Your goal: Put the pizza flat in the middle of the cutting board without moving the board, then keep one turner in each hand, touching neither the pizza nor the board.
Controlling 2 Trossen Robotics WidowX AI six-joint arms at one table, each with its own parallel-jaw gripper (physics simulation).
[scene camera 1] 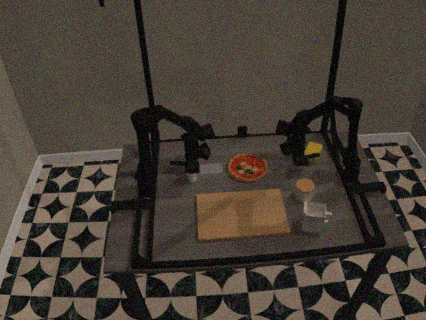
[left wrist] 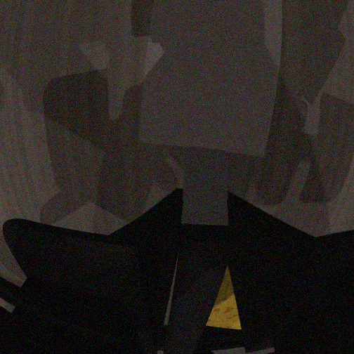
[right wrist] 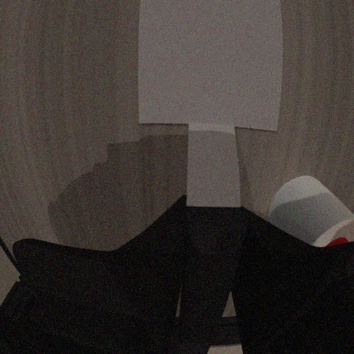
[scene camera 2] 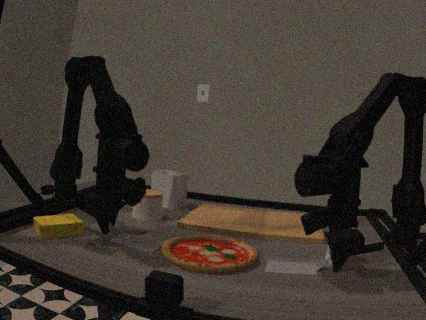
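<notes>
The round pizza [scene camera 1: 248, 167] [scene camera 2: 210, 254] lies flat on the table, topping up, beside the wooden cutting board [scene camera 1: 242, 214] [scene camera 2: 250, 220] and apart from it. My left gripper [scene camera 1: 300, 162] [scene camera 2: 106, 231] [left wrist: 200, 197] is shut on a turner [left wrist: 207, 75], whose broad blade extends ahead of the fingers; this blade is hard to make out in the scene views. My right gripper [scene camera 1: 191, 171] [scene camera 2: 337, 269] [right wrist: 203, 203] is shut on the other turner [scene camera 1: 211, 168] [scene camera 2: 291, 267] [right wrist: 210, 65]. Its pale blade is low over the table, pointing towards the pizza, with a gap between them.
A yellow sponge [scene camera 1: 313, 149] [scene camera 2: 59, 225] [left wrist: 226, 312] is near my left gripper. A canister with a wooden lid [scene camera 1: 305, 185] [scene camera 2: 148, 206] and a pale container [scene camera 1: 316, 209] [scene camera 2: 170, 188] stand beside the board. A white bottle [scene camera 1: 192, 177] [right wrist: 300, 210] is close to my right gripper.
</notes>
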